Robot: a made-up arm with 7 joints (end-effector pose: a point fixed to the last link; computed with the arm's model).
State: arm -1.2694 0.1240 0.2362 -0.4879 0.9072 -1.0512 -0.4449
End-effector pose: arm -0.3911 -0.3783 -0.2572 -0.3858 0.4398 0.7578 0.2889
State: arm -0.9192 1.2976 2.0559 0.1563 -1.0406 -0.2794 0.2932
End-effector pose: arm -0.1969 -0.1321 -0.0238 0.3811 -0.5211 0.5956 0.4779
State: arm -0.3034 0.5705 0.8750 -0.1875 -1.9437 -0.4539 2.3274
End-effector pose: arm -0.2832 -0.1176 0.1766 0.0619 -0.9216 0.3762 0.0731
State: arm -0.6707 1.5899 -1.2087 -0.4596 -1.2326 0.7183 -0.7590
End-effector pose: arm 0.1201 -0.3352 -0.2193 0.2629 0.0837 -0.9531 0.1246
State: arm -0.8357 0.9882 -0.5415 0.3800 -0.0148 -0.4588 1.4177
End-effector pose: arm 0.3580 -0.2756 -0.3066 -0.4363 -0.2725 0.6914 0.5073
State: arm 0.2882 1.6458 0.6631 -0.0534 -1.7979 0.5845 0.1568
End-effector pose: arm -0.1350 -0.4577 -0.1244 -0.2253 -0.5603 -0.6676 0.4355
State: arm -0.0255 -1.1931 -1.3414 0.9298 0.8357 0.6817 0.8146
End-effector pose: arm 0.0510 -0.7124 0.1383 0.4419 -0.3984 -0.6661 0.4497
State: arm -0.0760 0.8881 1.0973 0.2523 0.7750 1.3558 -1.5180
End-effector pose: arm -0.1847 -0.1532 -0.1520 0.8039 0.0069 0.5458 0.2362
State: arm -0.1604 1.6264 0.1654 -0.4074 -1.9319 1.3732 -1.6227
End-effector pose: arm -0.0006 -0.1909 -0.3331 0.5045 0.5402 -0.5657 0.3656
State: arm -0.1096 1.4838 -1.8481 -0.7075 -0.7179 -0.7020 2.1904
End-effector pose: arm 0.0263 -0.5193 0.2612 -0.9054 -0.3530 0.1050 0.2112
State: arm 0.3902 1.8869 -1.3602 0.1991 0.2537 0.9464 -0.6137
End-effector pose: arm -0.2962 -0.3408 -0.0892 -0.1224 -0.5768 0.6789 0.4375
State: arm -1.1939 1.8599 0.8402 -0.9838 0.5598 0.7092 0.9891
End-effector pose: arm 0.0670 0.0918 -0.3787 -0.3544 -0.2660 0.6551 0.6119
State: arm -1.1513 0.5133 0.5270 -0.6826 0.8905 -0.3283 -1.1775
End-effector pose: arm -0.2748 -0.2628 -0.2402 -0.8222 0.1705 0.5337 0.1010
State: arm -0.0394 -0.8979 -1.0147 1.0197 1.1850 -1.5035 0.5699
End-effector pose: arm -0.4834 -0.6306 0.3320 0.0575 0.9138 0.3681 0.1618
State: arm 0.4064 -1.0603 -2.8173 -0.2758 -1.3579 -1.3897 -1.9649
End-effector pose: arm -0.3101 -0.4016 0.1608 0.8830 0.3969 0.0785 0.2378
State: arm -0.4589 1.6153 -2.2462 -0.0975 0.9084 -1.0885 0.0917
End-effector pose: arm 0.0295 -0.8309 -0.1717 -0.2908 -0.0262 -0.6562 0.6958
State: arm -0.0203 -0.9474 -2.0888 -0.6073 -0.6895 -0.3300 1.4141
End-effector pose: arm -0.0179 -0.6099 0.0212 -0.7098 0.1247 0.5524 0.4190
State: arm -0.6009 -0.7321 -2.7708 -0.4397 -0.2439 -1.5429 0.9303
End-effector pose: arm 0.3286 -0.5949 0.0761 -0.7179 0.0692 0.6489 0.2422
